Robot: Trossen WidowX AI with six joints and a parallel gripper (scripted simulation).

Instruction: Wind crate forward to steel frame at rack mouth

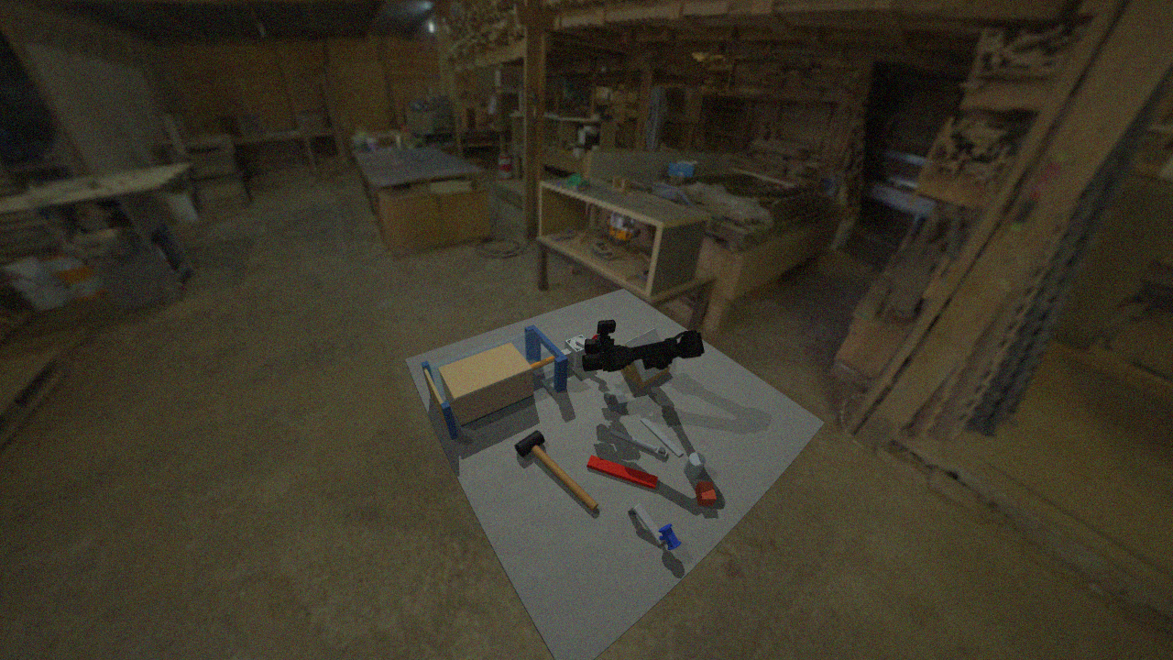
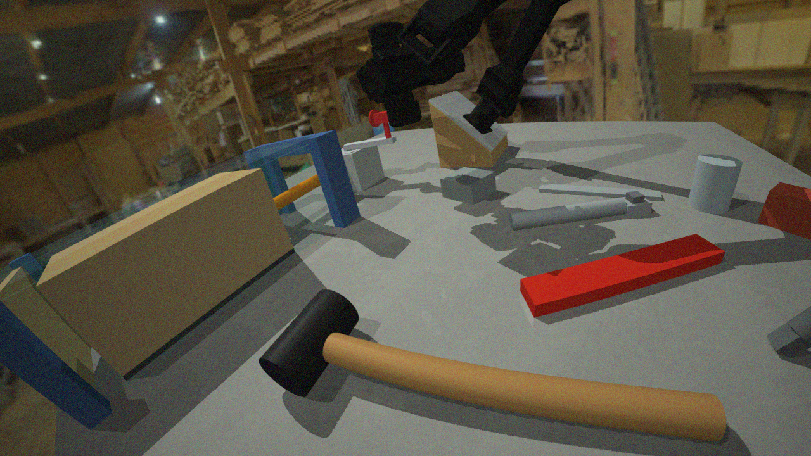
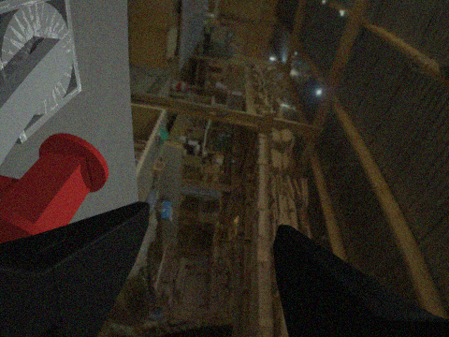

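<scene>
The winch handle with red knob is 1 cm behind my gripper tip, 5 cm to the right of it and 13 cm below it. Also, from my gripper tip: grey block: 2 cm ahead, 19 cm to the left, 21 cm below; then winch: 12 cm to the right, 20 cm below; then flat grey strip: 3 cm behind, 41 cm to the left, 23 cm below.
</scene>
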